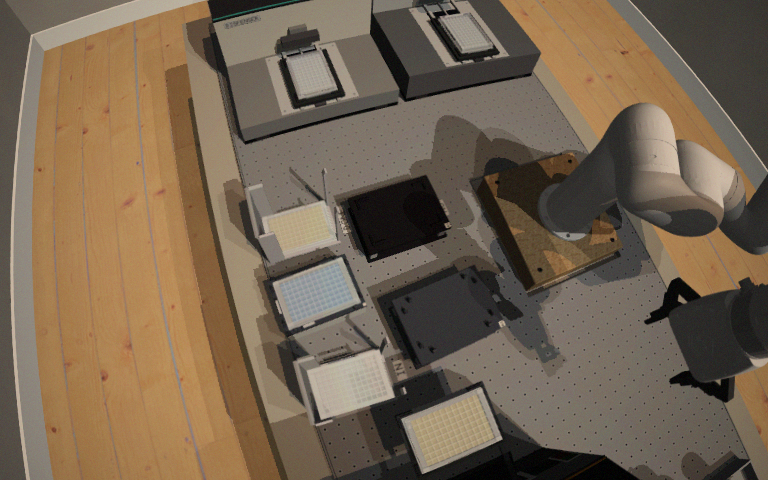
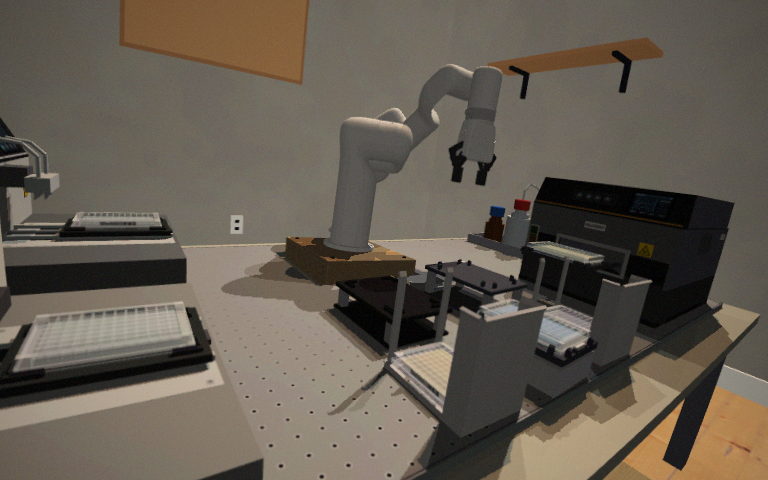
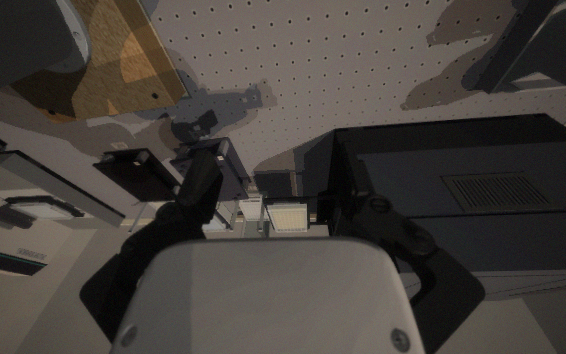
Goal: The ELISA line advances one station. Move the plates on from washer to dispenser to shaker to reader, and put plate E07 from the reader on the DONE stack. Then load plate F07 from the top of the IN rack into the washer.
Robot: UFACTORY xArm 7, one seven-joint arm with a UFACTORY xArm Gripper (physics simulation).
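Frame: origin at the arm's base, x ahead, y left, z up, level; centimetres.
Seen in the pictures: gripper, between the fingertips: [image 1: 664, 348] [image 2: 468, 183] [image 3: 275, 159]; arm's base, origin of its link: [image 1: 564, 212] [image 2: 348, 246] [image 3: 28, 15].
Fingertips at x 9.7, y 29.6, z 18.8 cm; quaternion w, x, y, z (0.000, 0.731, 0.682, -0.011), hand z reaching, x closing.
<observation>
Pixels of each thing's top centre, then the offset from my fingertips to it. "spot": a spot on its surface instead.
- black reader, centre of its top: [image 3: 464, 292] [image 2: 639, 189] dz +4.4, dx +31.8, dy +28.0 cm
- white plate, centre of its top: [image 1: 350, 383] [image 2: 579, 321] [image 3: 255, 212] dz -19.1, dx +42.0, dy -15.2 cm
- blue-welled plate, centre of its top: [image 2: 533, 318] [image 1: 315, 291] [image 3: 206, 224] dz -15.7, dx +42.1, dy -31.1 cm
- DONE rack, a spot on its surface: [image 2: 487, 367] [image 1: 254, 211] spot: dz -15.2, dx +47.9, dy -48.9 cm
My gripper [image 1: 659, 350] [image 2: 468, 181] [image 3: 275, 159] is open and empty, high above the table beside the reader. The black reader [image 2: 679, 260] [image 3: 450, 165] has a yellow-welled plate [image 1: 451, 430] [image 2: 563, 251] [image 3: 288, 218] at its front; its code is unreadable. A white plate [image 1: 351, 384] [image 3: 251, 207] tops the IN rack [image 1: 304, 390] [image 2: 620, 316]. A blue-welled plate [image 1: 317, 291] [image 2: 566, 328] lies in a dark shaker nest. Another yellow-welled plate [image 1: 300, 226] [image 2: 424, 365] is in the DONE rack [image 1: 256, 212] [image 2: 487, 367]. Clear plates [image 1: 311, 73] [image 1: 467, 32] sit on the two grey instruments.
A black raised stand [image 1: 399, 217] [image 2: 390, 297] and a dark grey stand [image 1: 444, 316] [image 2: 478, 275] are between the racks and the arm's wooden base [image 1: 523, 249] [image 2: 368, 268]. Bottles [image 2: 516, 226] stand in a tray behind the reader. A wall shelf [image 2: 583, 56] is above.
</observation>
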